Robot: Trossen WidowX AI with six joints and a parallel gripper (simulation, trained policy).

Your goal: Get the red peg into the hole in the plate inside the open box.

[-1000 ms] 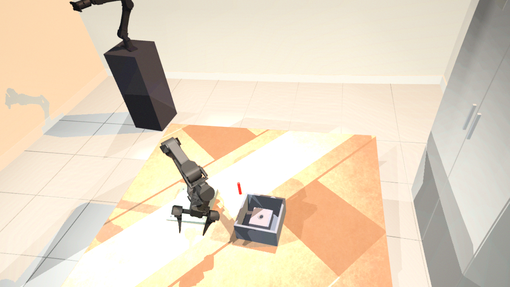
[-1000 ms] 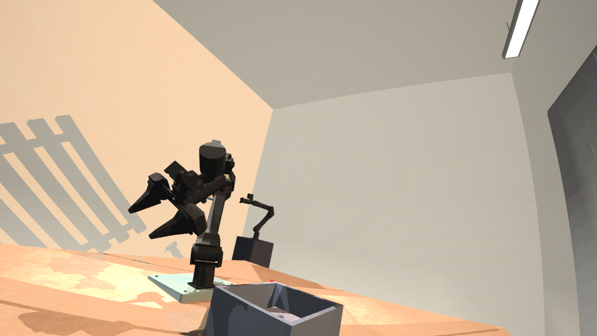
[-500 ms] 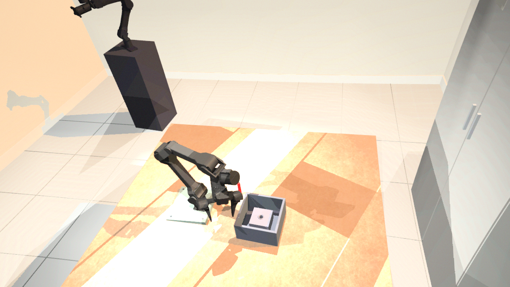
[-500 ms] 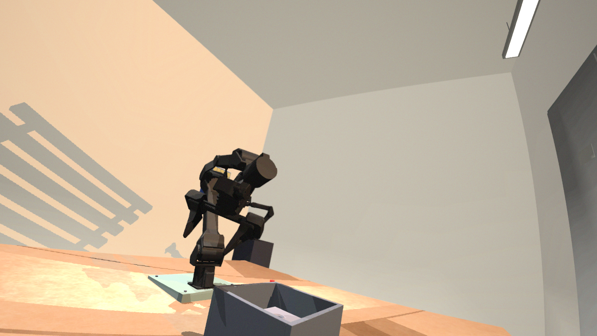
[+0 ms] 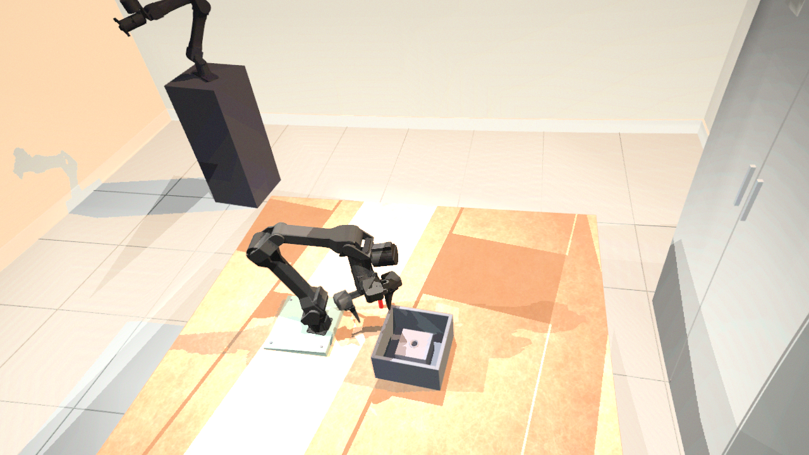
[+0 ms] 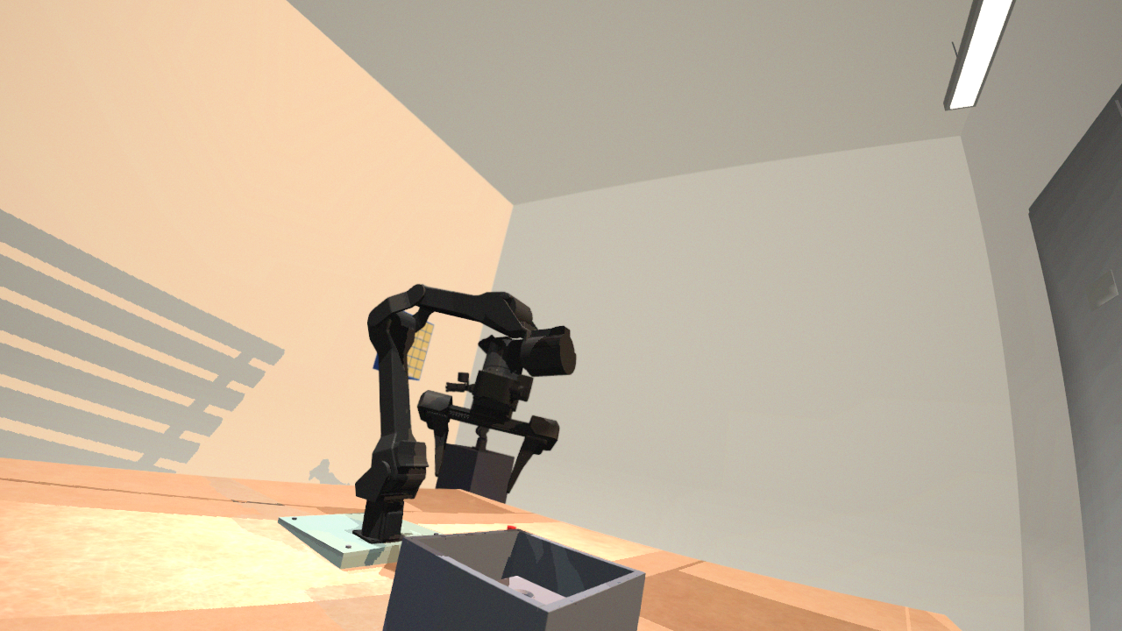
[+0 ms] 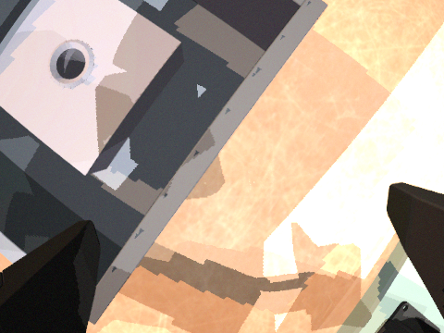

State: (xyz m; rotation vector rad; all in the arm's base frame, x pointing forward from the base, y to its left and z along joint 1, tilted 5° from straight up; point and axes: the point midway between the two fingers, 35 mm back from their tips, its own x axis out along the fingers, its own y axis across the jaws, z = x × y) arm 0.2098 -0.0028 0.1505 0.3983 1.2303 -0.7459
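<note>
My gripper tip is 15 cm to the right of the red peg, 11 cm above it and 6 cm past it. From my gripper tip the other things lie so: grey box: 13 cm below, 11 cm ahead.
</note>
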